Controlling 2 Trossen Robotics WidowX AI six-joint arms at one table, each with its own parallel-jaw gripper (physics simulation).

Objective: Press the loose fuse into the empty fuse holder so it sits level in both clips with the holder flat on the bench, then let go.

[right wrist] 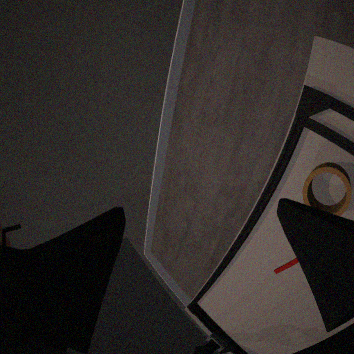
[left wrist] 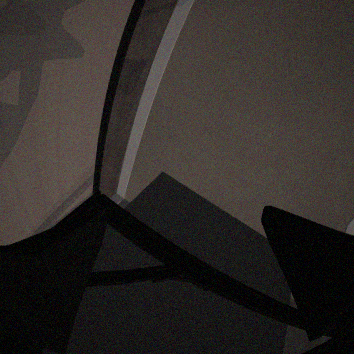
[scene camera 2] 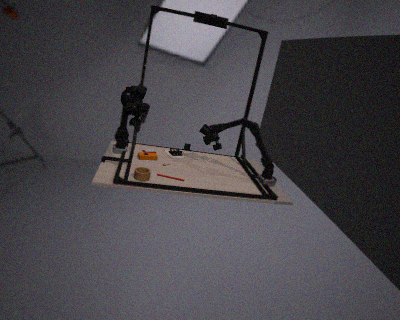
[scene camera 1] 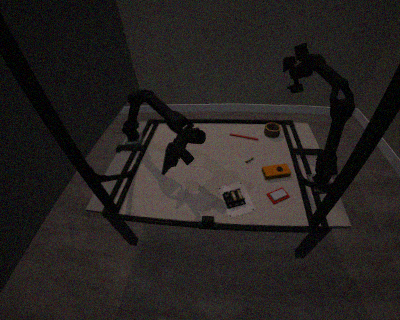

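Observation:
The dark fuse holder sits on a white sheet near the bench edge by the camera in scene camera 1; pale pieces show on it, but which clips are filled is too small to tell. A tiny greenish piece, apparently the loose fuse, lies apart from it on the bench. My left gripper is open and empty, raised above the bench, away from both. My right gripper is open and empty, raised high, far from both.
An orange block-shaped device and a red-and-white box lie right of the holder in scene camera 1. A tape roll and a red stick lie farther back. A black frame borders the bench.

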